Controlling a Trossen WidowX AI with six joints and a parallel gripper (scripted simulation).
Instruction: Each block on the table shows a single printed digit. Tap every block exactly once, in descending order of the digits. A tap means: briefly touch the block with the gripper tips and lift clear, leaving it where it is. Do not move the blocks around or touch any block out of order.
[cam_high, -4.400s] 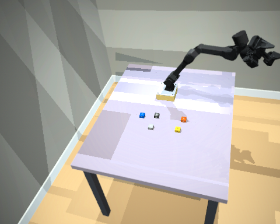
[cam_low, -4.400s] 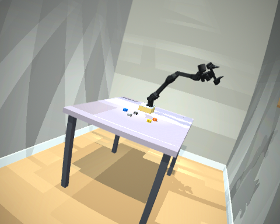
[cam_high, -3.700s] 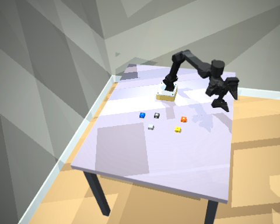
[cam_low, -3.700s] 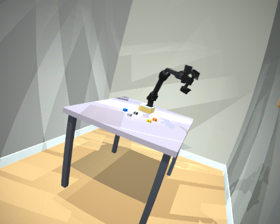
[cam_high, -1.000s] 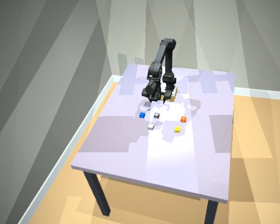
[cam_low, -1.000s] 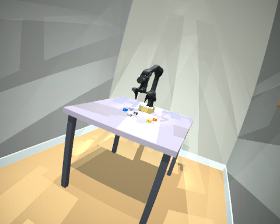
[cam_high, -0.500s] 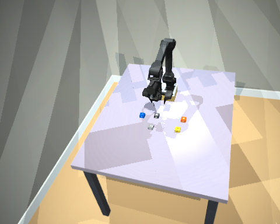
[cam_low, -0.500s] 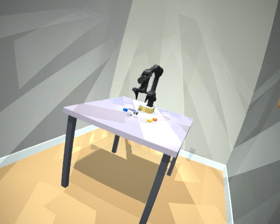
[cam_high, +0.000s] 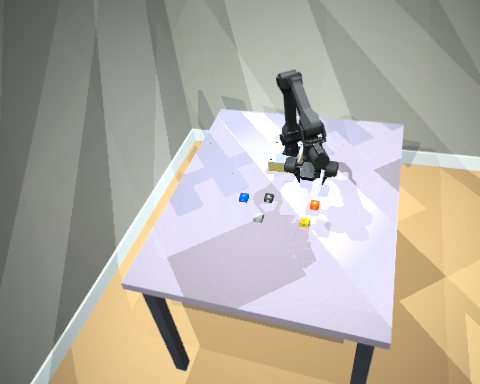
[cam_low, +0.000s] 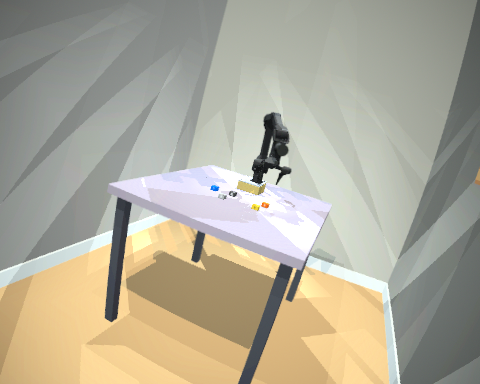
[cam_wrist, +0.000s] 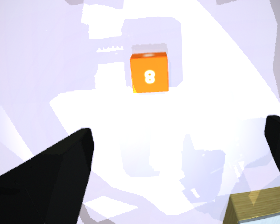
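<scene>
Now: gripper tip 10 mm past the orange block, 20 mm to the right of it and 120 mm above it. The rest, counted from my gripper tip: blue block: 40 mm ahead, 270 mm to the right, 120 mm below; dark grey block: 10 mm ahead, 170 mm to the right, 120 mm below; yellow block: 90 mm ahead, 10 mm to the left, 120 mm below.
</scene>
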